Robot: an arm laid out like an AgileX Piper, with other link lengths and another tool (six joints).
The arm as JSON. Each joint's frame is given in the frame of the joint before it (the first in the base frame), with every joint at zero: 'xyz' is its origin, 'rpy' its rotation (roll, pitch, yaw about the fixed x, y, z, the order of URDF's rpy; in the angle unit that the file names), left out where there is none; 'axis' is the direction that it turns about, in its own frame. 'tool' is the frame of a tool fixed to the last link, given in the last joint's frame.
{
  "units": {
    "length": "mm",
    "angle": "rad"
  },
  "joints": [
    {
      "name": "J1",
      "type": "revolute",
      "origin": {
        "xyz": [
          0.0,
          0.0,
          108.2
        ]
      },
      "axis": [
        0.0,
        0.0,
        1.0
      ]
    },
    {
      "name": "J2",
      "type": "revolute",
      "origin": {
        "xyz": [
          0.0,
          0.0,
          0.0
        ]
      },
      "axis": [
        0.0,
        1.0,
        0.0
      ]
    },
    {
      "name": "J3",
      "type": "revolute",
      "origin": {
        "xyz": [
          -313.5,
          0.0,
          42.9
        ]
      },
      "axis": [
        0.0,
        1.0,
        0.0
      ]
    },
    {
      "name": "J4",
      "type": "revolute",
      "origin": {
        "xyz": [
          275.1,
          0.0,
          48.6
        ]
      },
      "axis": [
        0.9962,
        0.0,
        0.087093
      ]
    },
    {
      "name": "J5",
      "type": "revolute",
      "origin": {
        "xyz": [
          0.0,
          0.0,
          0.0
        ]
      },
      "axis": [
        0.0,
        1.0,
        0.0
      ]
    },
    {
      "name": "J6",
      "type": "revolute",
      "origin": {
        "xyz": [
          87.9,
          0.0,
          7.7
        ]
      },
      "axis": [
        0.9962,
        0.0,
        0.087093
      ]
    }
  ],
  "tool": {
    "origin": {
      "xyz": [
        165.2,
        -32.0,
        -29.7
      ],
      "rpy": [
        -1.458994,
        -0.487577,
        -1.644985
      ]
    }
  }
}
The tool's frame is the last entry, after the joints.
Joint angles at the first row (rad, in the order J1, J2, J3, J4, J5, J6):
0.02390 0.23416 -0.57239 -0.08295 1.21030 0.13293
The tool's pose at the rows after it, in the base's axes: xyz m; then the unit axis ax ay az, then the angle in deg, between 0 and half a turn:
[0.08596, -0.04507, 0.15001, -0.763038, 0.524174, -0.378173, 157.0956]
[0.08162, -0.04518, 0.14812, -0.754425, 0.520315, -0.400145, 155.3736]
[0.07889, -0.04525, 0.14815, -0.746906, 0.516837, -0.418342, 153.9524]
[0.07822, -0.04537, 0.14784, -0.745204, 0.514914, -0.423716, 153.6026]
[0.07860, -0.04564, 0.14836, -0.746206, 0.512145, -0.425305, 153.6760]
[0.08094, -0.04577, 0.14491, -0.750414, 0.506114, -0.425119, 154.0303]
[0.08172, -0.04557, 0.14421, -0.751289, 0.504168, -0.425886, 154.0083]
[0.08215, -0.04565, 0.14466, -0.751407, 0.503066, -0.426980, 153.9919]
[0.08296, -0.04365, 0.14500, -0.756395, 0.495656, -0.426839, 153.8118]
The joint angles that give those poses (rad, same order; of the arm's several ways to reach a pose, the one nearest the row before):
0.02396 0.14104 -0.54632 -0.08505 1.21030 0.13298
0.02392 0.06265 -0.52581 -0.08502 1.21257 0.13294
0.02392 0.00392 -0.51455 -0.08502 1.21382 0.13294
0.02393 -0.01357 -0.51015 -0.08503 1.21381 0.13075
0.02387 -0.01419 -0.51015 -0.08498 1.21203 0.12445
0.02391 -0.01420 -0.49531 -0.08318 1.20043 0.10987
0.02386 -0.01585 -0.49116 -0.08171 1.19623 0.10567
0.02389 -0.01586 -0.49116 -0.08174 1.19401 0.10359
0.02387 -0.01588 -0.49114 -0.07034 1.19227 0.08531

